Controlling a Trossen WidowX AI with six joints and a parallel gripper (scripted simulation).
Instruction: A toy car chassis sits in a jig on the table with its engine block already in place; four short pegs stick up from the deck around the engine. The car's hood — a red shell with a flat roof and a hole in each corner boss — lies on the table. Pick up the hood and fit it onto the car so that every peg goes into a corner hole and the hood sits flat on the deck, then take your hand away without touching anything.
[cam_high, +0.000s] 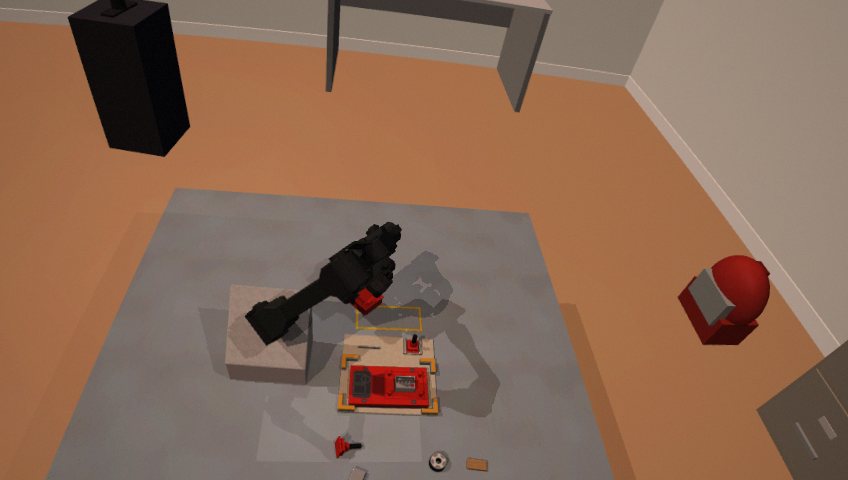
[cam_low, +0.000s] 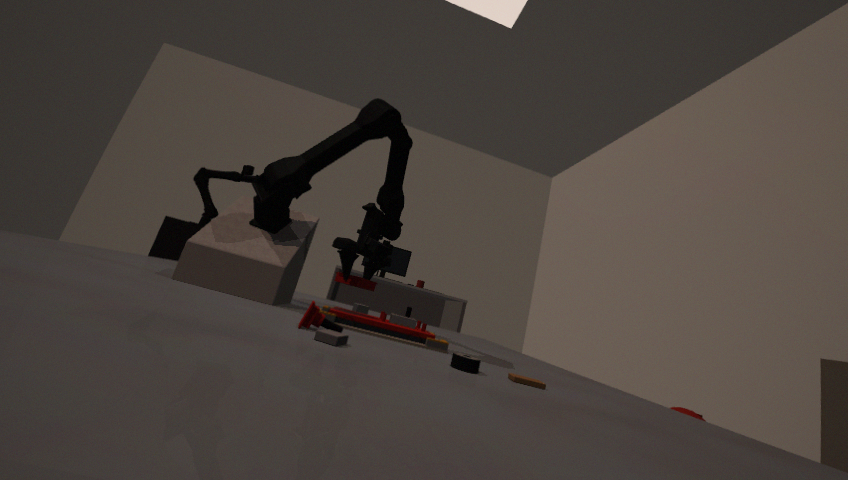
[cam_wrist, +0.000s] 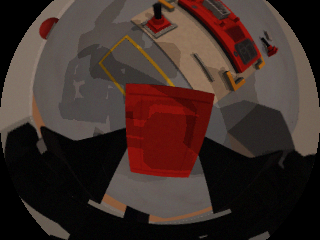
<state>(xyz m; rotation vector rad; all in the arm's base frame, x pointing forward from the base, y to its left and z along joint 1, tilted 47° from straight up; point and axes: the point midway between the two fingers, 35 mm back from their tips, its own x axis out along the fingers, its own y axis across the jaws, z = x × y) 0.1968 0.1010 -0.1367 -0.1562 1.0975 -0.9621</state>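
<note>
Right now my gripper tip is 210 mm to the left of the grey engine block, 150 mm short of it and 60 mm above it. Also, from my gripper tip: red hood 10 mm above; black post 160 mm ahead, 80 mm to the right, 50 mm below; grey cube 180 mm to the left, 70 mm below, 10 mm ahead.
</note>
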